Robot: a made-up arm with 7 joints. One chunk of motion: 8 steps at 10 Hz.
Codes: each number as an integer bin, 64 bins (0 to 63) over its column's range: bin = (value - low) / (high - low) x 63, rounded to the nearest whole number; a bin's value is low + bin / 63 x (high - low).
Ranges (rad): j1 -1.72..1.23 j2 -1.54..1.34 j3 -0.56..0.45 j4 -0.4..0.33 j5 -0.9..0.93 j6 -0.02..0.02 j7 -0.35..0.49
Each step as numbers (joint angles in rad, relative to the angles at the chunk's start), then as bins.
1 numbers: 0.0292 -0.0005 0.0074 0.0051 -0.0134 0.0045 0.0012
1 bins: 37 34 35 35 31 39 26
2 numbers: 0.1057 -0.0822 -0.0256 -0.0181 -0.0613 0.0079 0.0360
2 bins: 39 32 33 33 29 44 29
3 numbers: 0.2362 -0.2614 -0.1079 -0.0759 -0.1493 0.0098 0.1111
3 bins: 42 28 28 28 26 47 35
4 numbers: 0.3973 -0.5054 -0.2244 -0.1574 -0.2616 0.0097 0.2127
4 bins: 45 23 21 21 22 47 42
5 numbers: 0.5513 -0.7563 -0.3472 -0.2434 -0.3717 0.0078 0.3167
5 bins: 49 17 13 14 18 44 50
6 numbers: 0.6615 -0.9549 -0.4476 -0.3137 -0.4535 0.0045 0.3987
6 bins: 51 13 7 7 15 39 56
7 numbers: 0.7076 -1.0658 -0.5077 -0.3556 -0.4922 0.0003 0.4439
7 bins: 52 10 3 4 14 32 60
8 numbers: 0.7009 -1.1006 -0.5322 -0.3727 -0.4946 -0.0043 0.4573
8 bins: 52 10 2 2 14 25 61
